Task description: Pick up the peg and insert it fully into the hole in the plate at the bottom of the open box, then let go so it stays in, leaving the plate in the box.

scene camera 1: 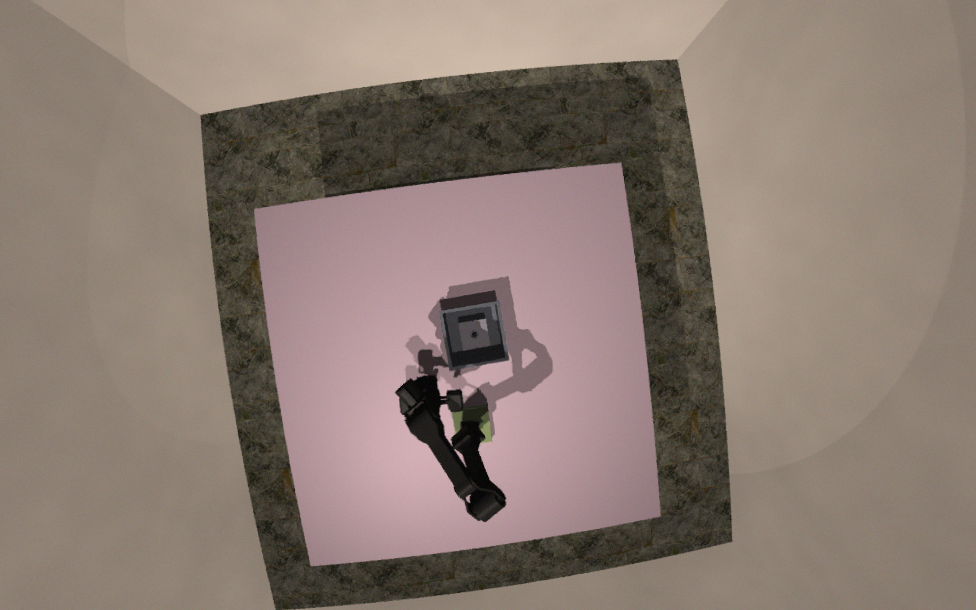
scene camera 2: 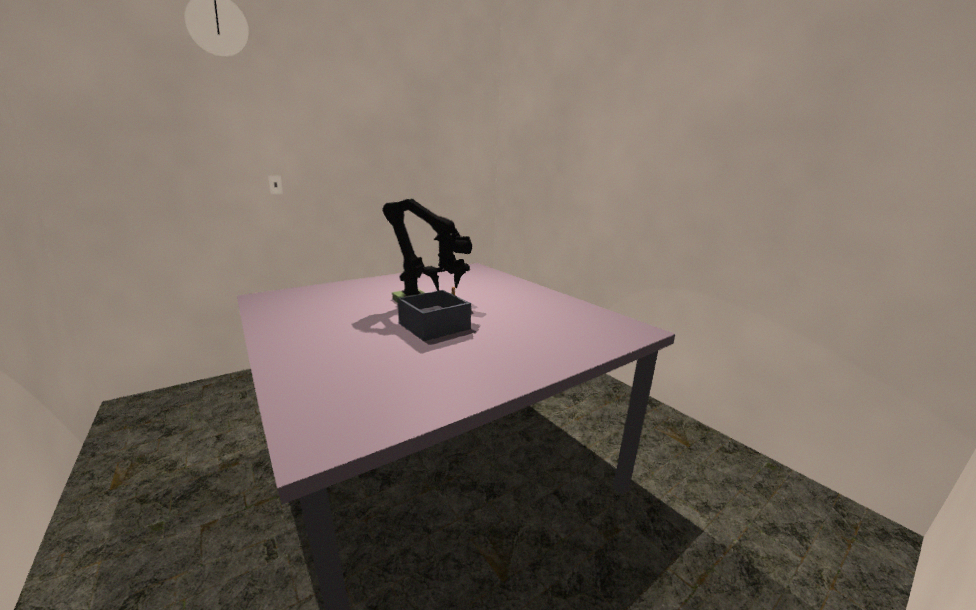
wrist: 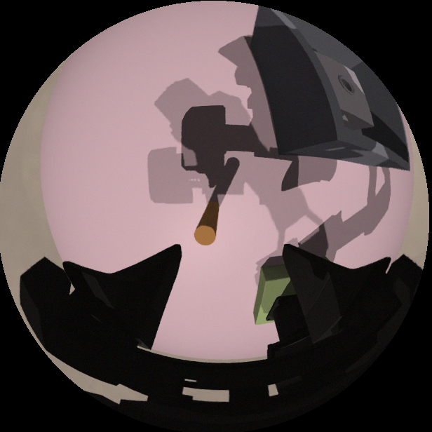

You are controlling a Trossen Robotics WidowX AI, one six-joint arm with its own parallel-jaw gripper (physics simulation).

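Where they show: gripper, fingertip midpoint: (scene camera 2: 447,289); arm's base, link origin: (scene camera 1: 470,431) (scene camera 2: 411,292).
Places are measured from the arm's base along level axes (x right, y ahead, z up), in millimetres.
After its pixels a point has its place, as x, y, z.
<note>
The orange-brown peg (scene camera 2: 453,291) @(-130, 158, 33) (wrist: 205,235) stands upright on the table, outside the box. It cannot be made out in scene camera 1. My gripper (scene camera 1: 431,397) @(-111, 137, 39) (scene camera 2: 447,289) @(-111, 137, 39) (wrist: 233,250) is open and points down, with nothing between its fingers. In the wrist view the peg's top lies just ahead of the line between the fingertips, nearer the left one. The dark grey open box (scene camera 1: 478,356) @(35, 248, -24) (scene camera 2: 449,323) @(4, 421, 10) (wrist: 295,100) stands beside the peg. The grey plate (scene camera 1: 464,344) @(-9, 297, 26) (wrist: 359,106) lies at its bottom, its round hole (scene camera 1: 473,333) (wrist: 346,84) empty.
The pink table (scene camera 1: 561,251) @(329, 599, -31) (scene camera 2: 359,388) @(354, 640, -31) (wrist: 115,115) carries everything. The arm's green base block (scene camera 1: 485,430) @(52, 0, 0) (scene camera 2: 397,295) @(64, 9, -2) (wrist: 265,295) is on the far side of the box in scene camera 2. Arm shadows fall around the box and peg. The box walls rise around the plate.
</note>
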